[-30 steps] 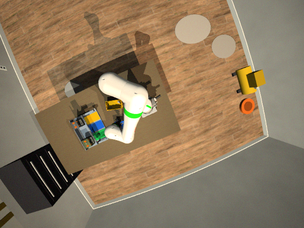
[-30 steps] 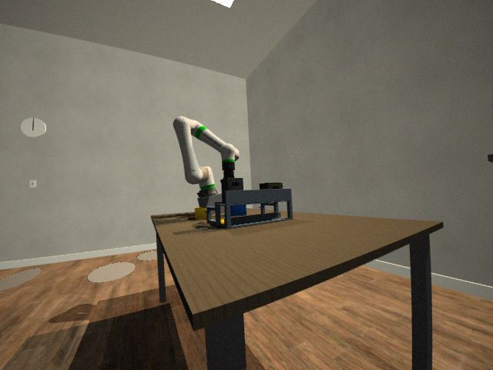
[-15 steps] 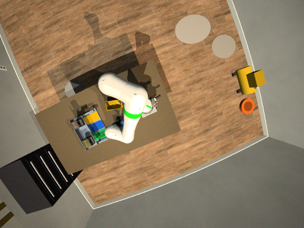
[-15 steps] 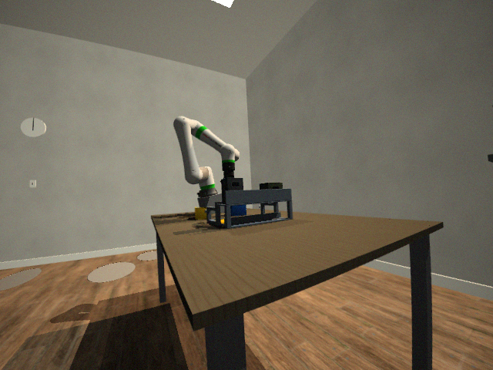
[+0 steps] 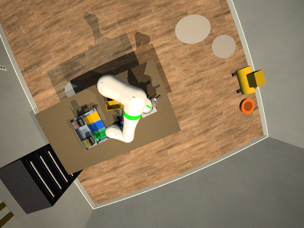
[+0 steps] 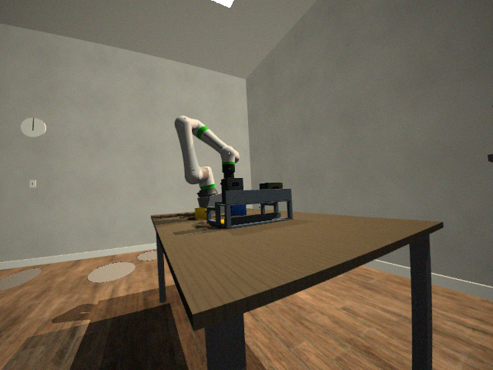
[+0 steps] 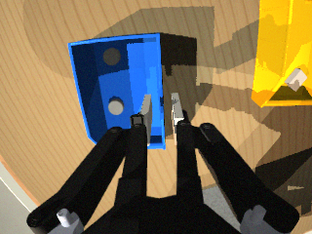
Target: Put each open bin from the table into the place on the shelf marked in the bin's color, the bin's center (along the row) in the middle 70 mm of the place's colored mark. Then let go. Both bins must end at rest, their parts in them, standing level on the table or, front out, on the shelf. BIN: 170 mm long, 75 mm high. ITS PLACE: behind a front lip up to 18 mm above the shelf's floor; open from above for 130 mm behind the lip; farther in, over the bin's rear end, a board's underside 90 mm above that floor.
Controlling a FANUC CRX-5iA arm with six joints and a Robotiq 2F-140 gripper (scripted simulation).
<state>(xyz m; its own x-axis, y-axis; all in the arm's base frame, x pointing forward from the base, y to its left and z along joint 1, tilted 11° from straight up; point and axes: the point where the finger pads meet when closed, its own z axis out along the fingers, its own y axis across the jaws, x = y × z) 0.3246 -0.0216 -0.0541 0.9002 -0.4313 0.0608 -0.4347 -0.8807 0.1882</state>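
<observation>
The blue bin lies 20 mm ahead of my hand, 50 mm to the left of it and 60 mm below it. Also, from my hand: yellow bin (30 mm behind, 200 mm to the right, 60 mm below); then blue mark (320 mm ahead, 120 mm to the right, 100 mm below); then green mark (340 mm ahead, 10 mm to the right, 100 mm below).
</observation>
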